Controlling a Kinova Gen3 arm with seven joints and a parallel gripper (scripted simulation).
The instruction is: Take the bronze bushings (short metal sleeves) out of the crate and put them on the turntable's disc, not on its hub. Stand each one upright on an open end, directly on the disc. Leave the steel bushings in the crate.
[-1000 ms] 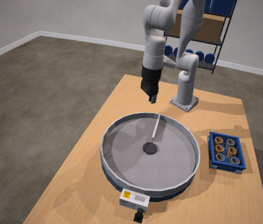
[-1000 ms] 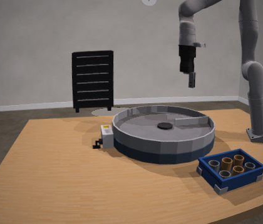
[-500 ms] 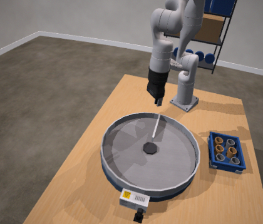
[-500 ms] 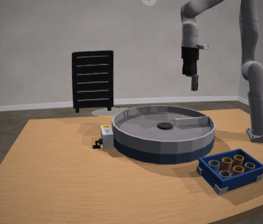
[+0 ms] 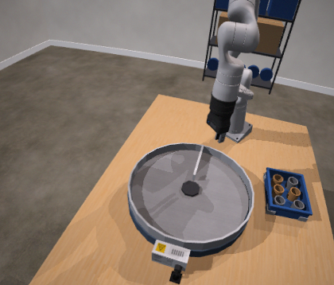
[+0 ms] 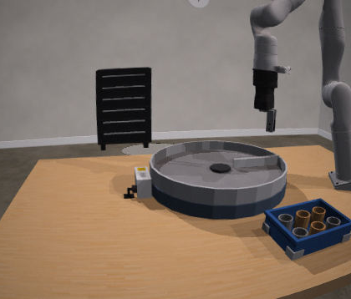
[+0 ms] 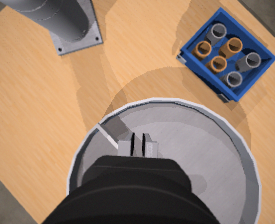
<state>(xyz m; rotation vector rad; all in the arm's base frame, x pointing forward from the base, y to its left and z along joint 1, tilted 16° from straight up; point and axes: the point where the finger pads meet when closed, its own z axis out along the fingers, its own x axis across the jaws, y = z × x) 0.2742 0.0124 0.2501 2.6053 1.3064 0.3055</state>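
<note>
The blue crate is 3 cm behind my hand, 29 cm to the left of it and 18 cm below it. Round my hand: grey turntable disc 14 cm ahead, 3 cm to the right, 15 cm below.
</note>
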